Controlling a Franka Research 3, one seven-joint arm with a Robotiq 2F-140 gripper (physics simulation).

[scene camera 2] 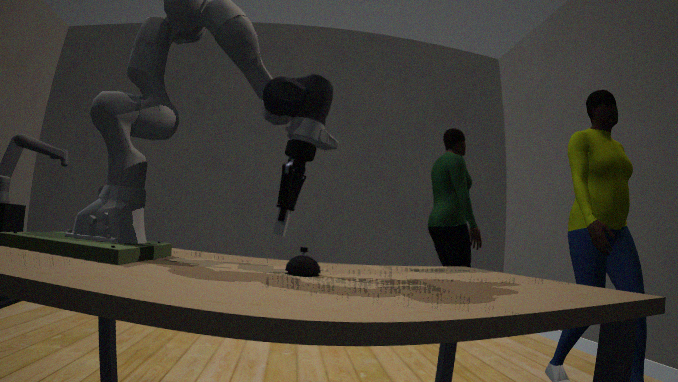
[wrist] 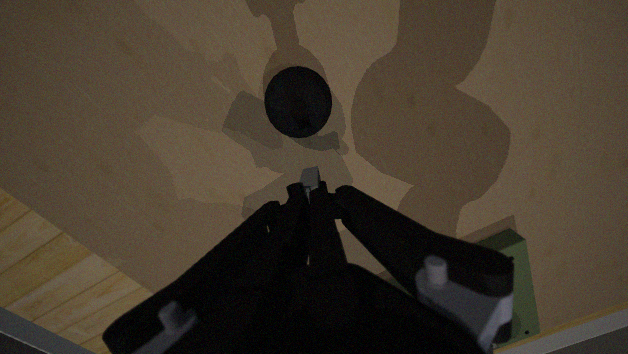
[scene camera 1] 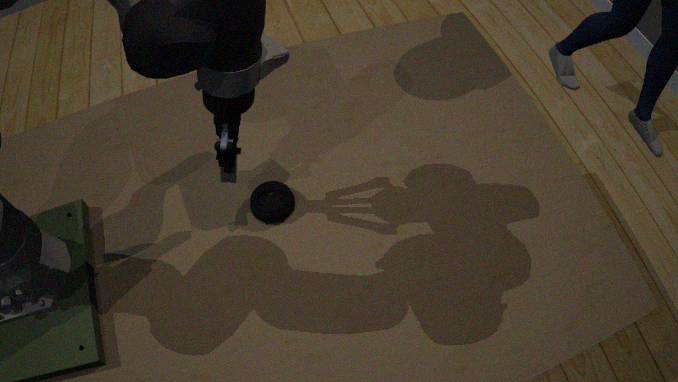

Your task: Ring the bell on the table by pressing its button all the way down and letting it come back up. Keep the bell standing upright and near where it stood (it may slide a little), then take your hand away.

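A black domed bell (scene camera 1: 272,202) (scene camera 2: 303,265) (wrist: 298,102) stands upright on the wooden table (scene camera 1: 575,240) (scene camera 2: 215,305). Its small button (scene camera 2: 303,249) sticks up from the top of the dome in scene camera 2. My gripper (scene camera 1: 228,176) (scene camera 2: 280,229) (wrist: 313,179) is shut with nothing between its fingers. Its tips are in the air above the height of the button and a little to the left of it in scene camera 2, apart from the bell. In the wrist view the bell is beyond the fingertips.
The arm's green base plate (scene camera 1: 75,320) (scene camera 2: 120,254) (wrist: 522,280) lies on the table at the left of both scene views. A person in yellow (scene camera 2: 601,180) and a person in green (scene camera 2: 450,190) stand beyond the table. Dark arm shadows fall across the table top.
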